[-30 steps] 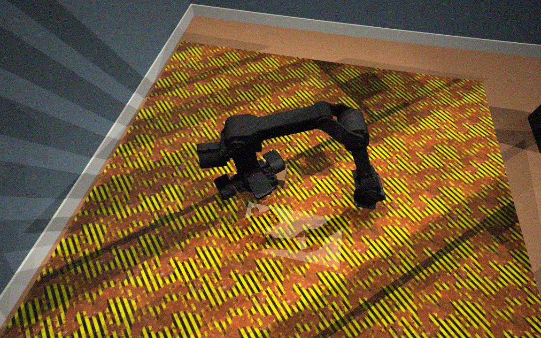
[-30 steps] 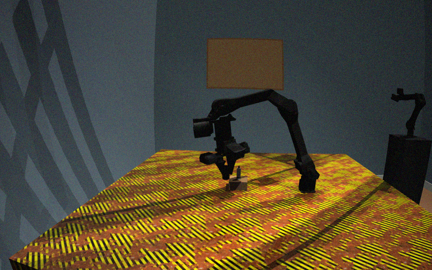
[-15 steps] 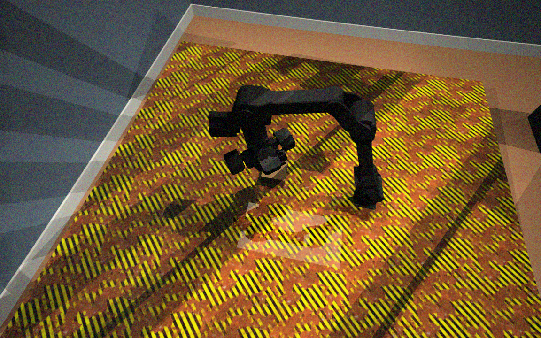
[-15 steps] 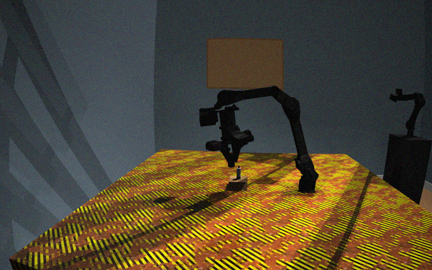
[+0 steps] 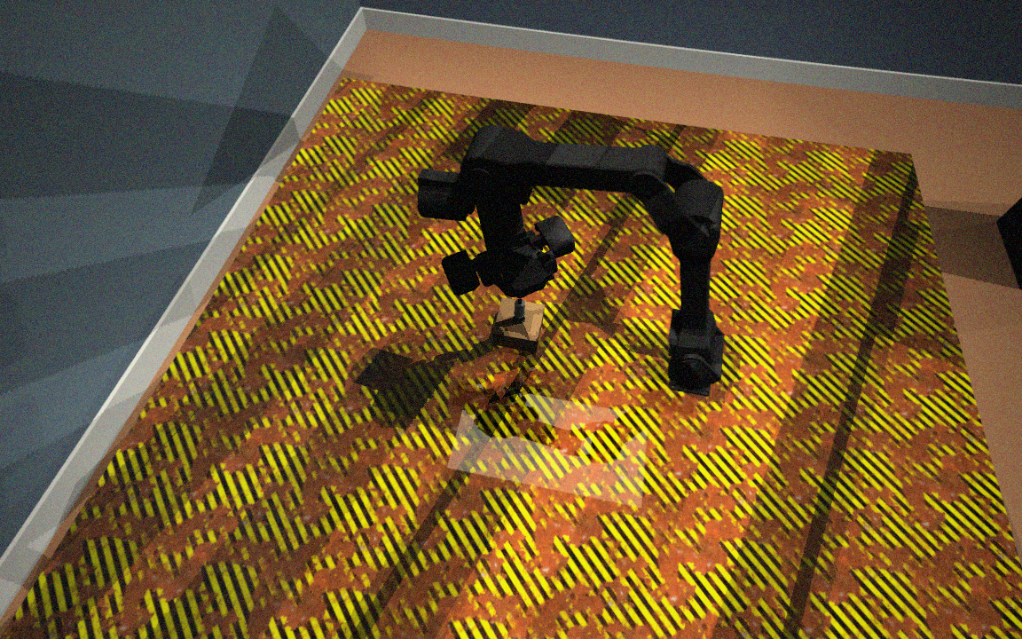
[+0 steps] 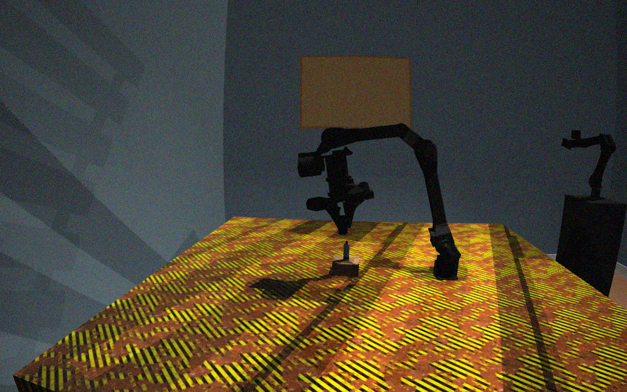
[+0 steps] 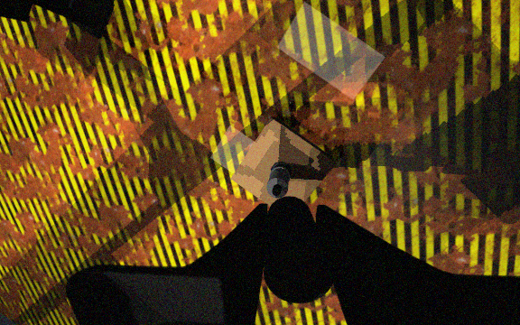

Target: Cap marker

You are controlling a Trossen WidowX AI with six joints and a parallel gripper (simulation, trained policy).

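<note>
Right now the tan holder block is 110 mm below my gripper tip, 10 mm to the right of it and 10 mm behind it. Round my gripper tip: dark marker cap 10 mm to the right, 10 mm ahead, 10 mm above.
</note>
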